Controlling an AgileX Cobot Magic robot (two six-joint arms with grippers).
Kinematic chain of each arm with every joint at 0, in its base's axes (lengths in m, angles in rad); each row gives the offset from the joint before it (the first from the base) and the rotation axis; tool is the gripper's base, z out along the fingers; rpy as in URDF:
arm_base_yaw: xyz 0 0 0.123 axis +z
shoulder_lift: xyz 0 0 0 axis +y
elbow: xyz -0.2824 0 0.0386 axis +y
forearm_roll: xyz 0.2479 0 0.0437 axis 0.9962 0 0.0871
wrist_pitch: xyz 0 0 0 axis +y
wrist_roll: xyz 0.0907 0 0.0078 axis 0.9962 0 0.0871
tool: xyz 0 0 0 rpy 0 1.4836 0
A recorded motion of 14 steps. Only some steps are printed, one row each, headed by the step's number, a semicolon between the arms.
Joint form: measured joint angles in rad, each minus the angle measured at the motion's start. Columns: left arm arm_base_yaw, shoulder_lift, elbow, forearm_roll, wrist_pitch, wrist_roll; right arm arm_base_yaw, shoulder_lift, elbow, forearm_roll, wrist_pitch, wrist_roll.
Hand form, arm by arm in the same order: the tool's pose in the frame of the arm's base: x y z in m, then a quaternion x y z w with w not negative. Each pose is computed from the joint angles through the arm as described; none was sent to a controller.
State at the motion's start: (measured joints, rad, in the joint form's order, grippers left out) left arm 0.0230 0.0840 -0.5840 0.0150 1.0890 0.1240; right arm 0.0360 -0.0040 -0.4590 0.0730 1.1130 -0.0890
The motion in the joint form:
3: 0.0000 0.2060 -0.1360 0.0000 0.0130 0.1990; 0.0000 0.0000 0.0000 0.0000 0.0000 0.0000
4: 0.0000 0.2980 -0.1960 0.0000 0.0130 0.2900; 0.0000 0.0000 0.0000 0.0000 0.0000 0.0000
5: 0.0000 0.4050 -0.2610 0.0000 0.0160 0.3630; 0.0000 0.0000 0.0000 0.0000 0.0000 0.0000
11: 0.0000 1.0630 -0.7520 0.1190 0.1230 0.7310; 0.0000 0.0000 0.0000 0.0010 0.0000 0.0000
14: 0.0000 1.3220 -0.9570 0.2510 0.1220 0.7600; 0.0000 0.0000 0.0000 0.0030 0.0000 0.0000
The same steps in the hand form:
3: 0.0233 0.0018 0.3335 0.13146 0.87103 0.08885 0.46490; -0.0037 0.0058 0.2618 -0.05634 0.87326 0.02365 0.48340
4: 0.0381 0.0021 0.3477 0.17251 0.87144 0.10684 0.44656; -0.0037 0.0058 0.2618 -0.05634 0.87326 0.02365 0.48340
5: 0.0576 0.0025 0.3611 0.20666 0.87437 0.11800 0.42291; -0.0037 0.0058 0.2618 -0.05634 0.87326 0.02365 0.48340
11: 0.2077 0.0162 0.4132 0.38557 0.86593 0.19295 0.25352; -0.0037 0.0059 0.2618 -0.05636 0.87325 0.02415 0.48341
14: 0.2802 0.0289 0.4114 0.40453 0.85906 0.24352 0.19767; -0.0037 0.0061 0.2618 -0.05640 0.87321 0.02515 0.48342

